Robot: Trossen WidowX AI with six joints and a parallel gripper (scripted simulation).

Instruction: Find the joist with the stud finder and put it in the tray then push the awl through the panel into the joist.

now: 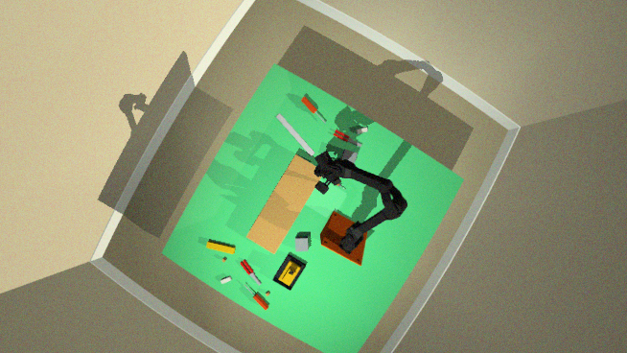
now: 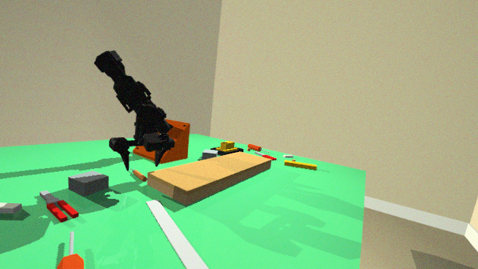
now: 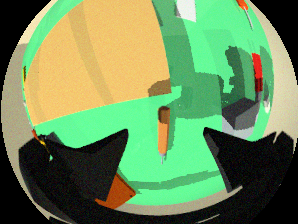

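My gripper tip is 60 mm past the awl and 30 mm above it. The rest, counted from my gripper tip: yellow stud finder: 540 mm to the left, 150 mm behind, 10 mm above; white ruler: 300 mm ahead, 70 mm to the right, 40 mm below; dark tray: 550 mm to the left, 150 mm behind, 30 mm below.
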